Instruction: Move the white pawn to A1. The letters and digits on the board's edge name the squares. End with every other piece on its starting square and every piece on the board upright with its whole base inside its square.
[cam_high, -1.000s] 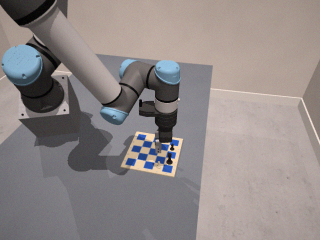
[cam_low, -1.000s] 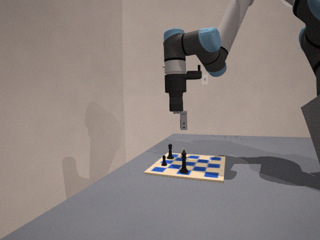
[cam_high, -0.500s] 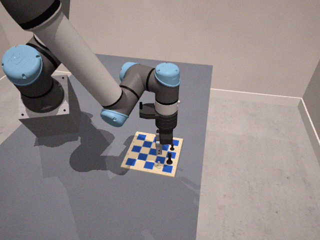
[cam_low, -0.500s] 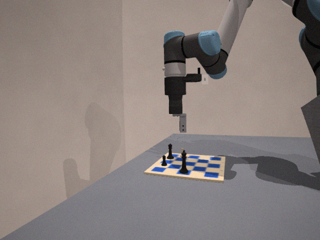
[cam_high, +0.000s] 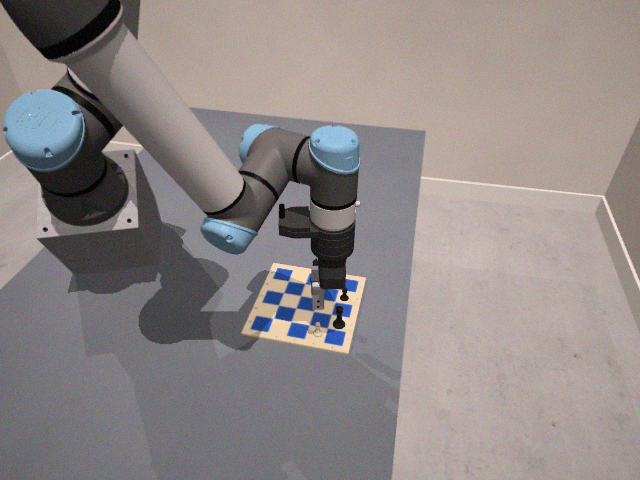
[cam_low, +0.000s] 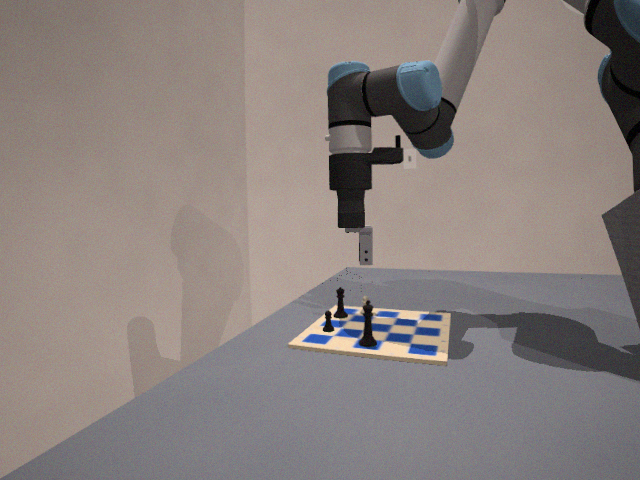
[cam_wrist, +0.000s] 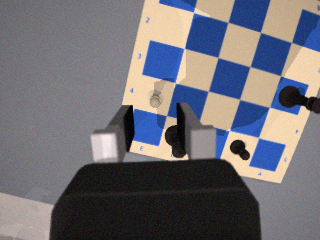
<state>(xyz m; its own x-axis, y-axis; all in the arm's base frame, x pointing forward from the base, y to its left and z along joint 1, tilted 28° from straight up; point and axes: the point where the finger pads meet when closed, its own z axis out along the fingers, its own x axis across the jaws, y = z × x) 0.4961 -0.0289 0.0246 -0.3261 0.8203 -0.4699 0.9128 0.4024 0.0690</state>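
Now: hand 10 cm above the white pawn. From my hand the other things lie so: black pawn 3 cm ahead, 11 cm to the left, 10 cm below; chessboard 4 cm behind, 7 cm to the left, 11 cm below; queen 4 cm ahead, 3 cm to the left, 8 cm below.
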